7 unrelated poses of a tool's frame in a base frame.
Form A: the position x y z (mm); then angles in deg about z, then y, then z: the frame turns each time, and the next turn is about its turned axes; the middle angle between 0 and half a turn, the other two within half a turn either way.
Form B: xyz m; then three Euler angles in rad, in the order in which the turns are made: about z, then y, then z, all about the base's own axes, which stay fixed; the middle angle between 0 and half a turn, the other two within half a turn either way. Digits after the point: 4 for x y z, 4 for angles.
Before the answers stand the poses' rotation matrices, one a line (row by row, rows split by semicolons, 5 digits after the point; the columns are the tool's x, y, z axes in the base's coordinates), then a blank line. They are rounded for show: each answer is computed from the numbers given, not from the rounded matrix.
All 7 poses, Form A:
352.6, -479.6, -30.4, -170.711, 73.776, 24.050
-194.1, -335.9, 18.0, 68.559, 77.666, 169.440
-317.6, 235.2, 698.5, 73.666, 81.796, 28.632
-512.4, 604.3, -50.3, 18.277, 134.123, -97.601
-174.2, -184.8, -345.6, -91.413, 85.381, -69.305
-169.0, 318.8, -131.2, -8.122, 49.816, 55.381
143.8, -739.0, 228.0, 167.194, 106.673, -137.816
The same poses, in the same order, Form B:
-0.18601 0.25977 -0.94759; -0.44337 -0.88284 -0.15499; -0.87682 0.39130 0.27939
-0.24734 0.90072 0.35711; -0.12847 -0.39579 0.90931; 0.96037 0.17904 0.21361
-0.42462 -0.86152 0.27836; 0.25496 0.18123 0.94982; -0.86873 0.47428 0.14270
0.39830 -0.61379 0.68163; -0.91233 -0.34202 0.22512; 0.09495 -0.71154 -0.69620
-0.93589 0.35143 -0.02458; -0.00538 -0.08402 -0.99645; -0.35225 -0.93244 0.08053
0.47916 -0.44541 0.75631; 0.76290 0.63744 -0.10794; -0.43403 0.62871 0.64524
-0.05847 0.35211 -0.93413; 0.70193 0.67986 0.21233; 0.70984 -0.64328 -0.28691

0.3526, -0.4796, -0.0304, 0.4198, 1.2876, -2.9795
-0.1941, -0.3359, 0.0180, 2.9573, 1.3555, 1.1966
-0.3176, 0.2352, 0.6985, 0.4997, 1.4276, 1.2857
-0.5124, 0.6043, -0.0503, -1.7035, 2.3409, 0.3190
-0.1742, -0.1848, -0.3456, -1.2096, 1.4902, -1.5955
-0.1690, 0.3188, -0.1312, 0.9666, 0.8695, -0.1418
0.1438, -0.7390, 0.2280, -2.4053, 1.8618, 2.9181

